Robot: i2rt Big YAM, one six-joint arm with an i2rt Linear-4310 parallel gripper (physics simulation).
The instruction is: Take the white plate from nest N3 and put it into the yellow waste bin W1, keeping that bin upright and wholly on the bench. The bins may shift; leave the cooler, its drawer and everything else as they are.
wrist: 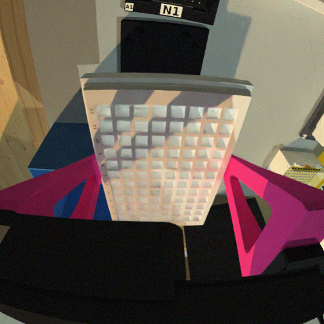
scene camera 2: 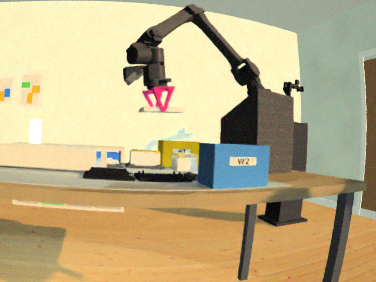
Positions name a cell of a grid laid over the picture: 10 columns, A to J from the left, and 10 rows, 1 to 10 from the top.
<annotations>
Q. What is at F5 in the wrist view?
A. A white plate.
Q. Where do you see a blue bin W2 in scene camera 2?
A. F6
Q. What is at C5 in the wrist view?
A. A blue bin W2.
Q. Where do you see a black nest N3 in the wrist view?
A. F2
</annotations>
